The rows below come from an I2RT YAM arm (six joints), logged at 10 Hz.
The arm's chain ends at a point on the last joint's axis. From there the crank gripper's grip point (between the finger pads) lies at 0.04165 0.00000 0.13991 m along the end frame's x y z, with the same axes.
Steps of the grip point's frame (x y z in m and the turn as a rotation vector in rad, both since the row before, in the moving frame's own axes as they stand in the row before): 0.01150, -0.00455, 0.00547, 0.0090, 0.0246, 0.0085; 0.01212, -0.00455, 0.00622, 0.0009, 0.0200, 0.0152; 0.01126, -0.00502, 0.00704, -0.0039, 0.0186, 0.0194; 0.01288, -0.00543, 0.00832, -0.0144, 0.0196, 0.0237; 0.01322, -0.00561, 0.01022, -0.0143, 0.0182, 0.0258
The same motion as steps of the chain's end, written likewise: 0.00807, -0.00366, 0.00654, 0.0090, 0.0246, 0.0085; 0.00933, -0.00508, 0.00708, 0.0009, 0.0200, 0.0152; 0.00868, -0.00640, 0.00784, -0.0039, 0.0186, 0.0194; 0.01018, -0.00846, 0.00918, -0.0144, 0.0196, 0.0237; 0.01072, -0.00871, 0.01102, -0.0143, 0.0182, 0.0258
